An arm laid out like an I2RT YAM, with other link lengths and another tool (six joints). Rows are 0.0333 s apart.
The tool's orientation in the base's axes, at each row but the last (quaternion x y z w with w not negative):
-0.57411 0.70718 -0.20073 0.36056
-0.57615 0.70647 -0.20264 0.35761
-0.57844 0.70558 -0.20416 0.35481
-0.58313 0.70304 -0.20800 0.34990
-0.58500 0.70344 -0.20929 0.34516
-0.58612 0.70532 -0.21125 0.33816
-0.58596 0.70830 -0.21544 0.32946
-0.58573 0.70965 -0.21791 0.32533
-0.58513 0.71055 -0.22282 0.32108
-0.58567 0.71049 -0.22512 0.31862
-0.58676 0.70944 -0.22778 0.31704
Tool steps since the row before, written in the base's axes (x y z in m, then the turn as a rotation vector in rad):
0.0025 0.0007 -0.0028 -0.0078 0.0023 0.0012
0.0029 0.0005 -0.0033 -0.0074 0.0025 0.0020
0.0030 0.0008 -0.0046 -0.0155 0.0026 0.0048
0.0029 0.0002 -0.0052 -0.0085 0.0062 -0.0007
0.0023 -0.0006 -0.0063 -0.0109 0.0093 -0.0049
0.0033 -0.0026 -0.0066 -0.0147 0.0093 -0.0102
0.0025 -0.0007 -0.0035 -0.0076 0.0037 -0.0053
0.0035 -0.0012 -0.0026 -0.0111 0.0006 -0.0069
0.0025 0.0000 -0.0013 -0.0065 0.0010 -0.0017
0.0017 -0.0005 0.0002 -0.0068 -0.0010 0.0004
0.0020 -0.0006 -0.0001 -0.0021 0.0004 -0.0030
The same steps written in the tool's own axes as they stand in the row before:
-0.0001 0.0005 0.0038 -0.0019 0.0050 -0.0063
0.0002 0.0005 0.0044 -0.0023 0.0042 -0.0065
0.0002 0.0014 0.0054 -0.0025 0.0077 -0.0143
0.0009 0.0017 0.0056 -0.0052 0.0077 -0.0051
0.0019 0.0027 0.0059 -0.0070 0.0129 -0.0036
0.0038 0.0017 0.0066 -0.0054 0.0192 -0.0028
0.0012 0.0005 0.0042 -0.0017 0.0097 -0.0015
0.0013 -0.0009 0.0042 0.0020 0.0125 -0.0031
0.0000 -0.0008 0.0027 0.0001 0.0059 -0.0034
0.0003 -0.0014 0.0011 0.0017 0.0042 -0.0052
0.0004 -0.0014 0.0015 0.0004 0.0036 0.0006

